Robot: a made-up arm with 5 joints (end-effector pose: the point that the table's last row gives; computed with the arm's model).
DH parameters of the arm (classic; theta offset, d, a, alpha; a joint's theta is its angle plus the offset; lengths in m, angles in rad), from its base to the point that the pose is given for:
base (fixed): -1.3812 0 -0.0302 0
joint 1: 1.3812 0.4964 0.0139 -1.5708
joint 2: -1.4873 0 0.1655 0
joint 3: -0.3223 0 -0.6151 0
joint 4: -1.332 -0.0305 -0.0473 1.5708
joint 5: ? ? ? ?
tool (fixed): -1.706 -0.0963 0 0
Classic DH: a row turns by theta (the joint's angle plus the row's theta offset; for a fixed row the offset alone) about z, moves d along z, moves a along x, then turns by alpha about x.
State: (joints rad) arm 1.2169 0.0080 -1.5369 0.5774 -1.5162
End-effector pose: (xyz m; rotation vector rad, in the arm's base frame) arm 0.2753 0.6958 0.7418 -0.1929 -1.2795 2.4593
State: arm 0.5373 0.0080 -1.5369 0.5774 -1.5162
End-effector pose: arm 0.6315 0.3712 0.7418 -0.5300 -0.9950 1.8721
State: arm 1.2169 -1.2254 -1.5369 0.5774 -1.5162
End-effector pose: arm 0.0308 0.0340 1.2460 -0.3928 -2.6050 1.3376
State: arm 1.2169 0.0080 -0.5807 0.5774 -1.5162
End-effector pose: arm 0.1964 0.4823 0.1414 0.0010 0.0065 2.7331
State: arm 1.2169 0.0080 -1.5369 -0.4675 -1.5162
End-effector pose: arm 0.2716 0.6859 0.8394 -0.3683 -2.4427 1.5594
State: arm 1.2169 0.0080 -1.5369 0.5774 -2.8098
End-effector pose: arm 0.3029 0.6992 0.7598 0.8358 0.8175 -2.0506
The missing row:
joint 5: 1.4356 0 0.0275 3.1416
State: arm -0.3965 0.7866 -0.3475 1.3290 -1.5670
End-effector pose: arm -0.0930 0.0292 -0.0005 1.5359 1.0263 0.8367
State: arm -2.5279 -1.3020 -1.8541 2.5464 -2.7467
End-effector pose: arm 0.1310 0.1958 1.0931 -0.2952 0.5349 0.2120
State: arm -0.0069 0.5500 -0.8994 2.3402 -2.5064
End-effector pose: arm 0.3453 -0.0274 0.1262 2.2650 0.7359 1.4658
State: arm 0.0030 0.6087 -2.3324 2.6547 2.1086
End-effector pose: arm 0.6486 -0.0097 0.7429 -0.9692 0.5485 -1.9262
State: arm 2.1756 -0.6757 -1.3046 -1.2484 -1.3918
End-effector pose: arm -0.1998 0.3619 1.0993 1.1918 -2.8838 -0.1329
